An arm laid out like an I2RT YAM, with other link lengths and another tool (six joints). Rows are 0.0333 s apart.
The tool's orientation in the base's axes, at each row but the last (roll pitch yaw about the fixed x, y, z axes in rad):
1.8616 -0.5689 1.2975
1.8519 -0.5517 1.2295
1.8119 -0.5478 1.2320
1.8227 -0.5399 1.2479
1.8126 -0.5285 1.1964
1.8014 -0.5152 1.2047
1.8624 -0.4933 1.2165
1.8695 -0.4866 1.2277
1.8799 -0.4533 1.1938
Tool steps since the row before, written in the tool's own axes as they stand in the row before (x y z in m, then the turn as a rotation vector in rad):
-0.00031 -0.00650 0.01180 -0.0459 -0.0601 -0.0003
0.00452 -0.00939 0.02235 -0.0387 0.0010 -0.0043
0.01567 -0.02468 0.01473 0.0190 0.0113 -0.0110
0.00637 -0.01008 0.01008 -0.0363 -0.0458 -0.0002
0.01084 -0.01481 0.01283 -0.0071 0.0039 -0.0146
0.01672 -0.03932 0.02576 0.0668 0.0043 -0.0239
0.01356 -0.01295 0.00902 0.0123 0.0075 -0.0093
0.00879 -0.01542 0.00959 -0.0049 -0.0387 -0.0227
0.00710 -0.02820 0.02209 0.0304 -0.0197 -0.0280
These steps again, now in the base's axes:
0.01042 0.00219 -0.00826 -0.0189 -0.0027 -0.0732
0.02174 0.00483 -0.01059 -0.0150 -0.0308 -0.0184
0.01714 0.02332 -0.01530 -0.0045 0.0113 0.0215
0.01061 0.00886 -0.00725 -0.0137 -0.0042 -0.0567
0.01493 0.01364 -0.00960 -0.0159 -0.0043 0.0027
0.02802 0.02814 -0.03020 -0.0017 0.0578 0.0413
0.01122 0.01616 -0.00679 -0.0042 0.0081 0.0145
0.00973 0.01349 -0.01141 -0.0278 0.0204 -0.0291
0.01935 0.01502 -0.02708 -0.0187 0.0416 0.0041

